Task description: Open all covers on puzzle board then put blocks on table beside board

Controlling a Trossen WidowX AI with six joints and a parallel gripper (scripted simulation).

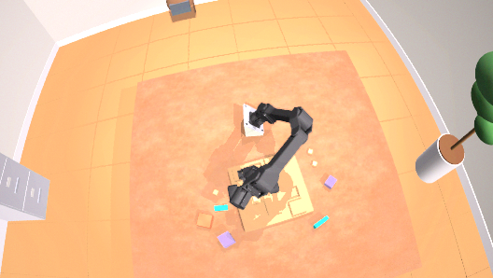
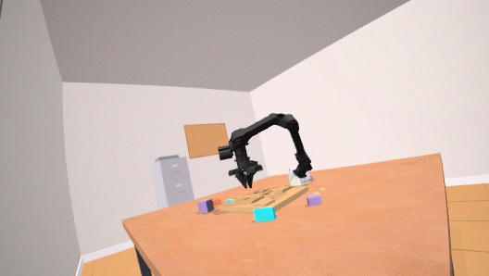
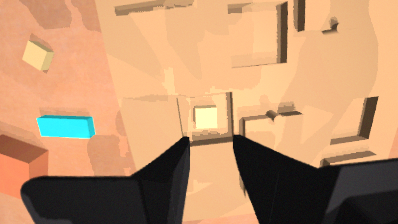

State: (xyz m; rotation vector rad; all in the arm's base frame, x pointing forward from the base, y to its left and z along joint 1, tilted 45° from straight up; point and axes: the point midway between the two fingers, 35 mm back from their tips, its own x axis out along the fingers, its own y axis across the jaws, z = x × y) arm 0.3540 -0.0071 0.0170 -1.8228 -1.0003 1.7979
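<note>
Now: the cyan block 14 cm to the right of my gripper tip, 6 cm below it and 4 cm ahead of it. From my gripper tip the other things lie so: orange block: 21 cm to the right, 10 cm ahead, 5 cm below.
</note>
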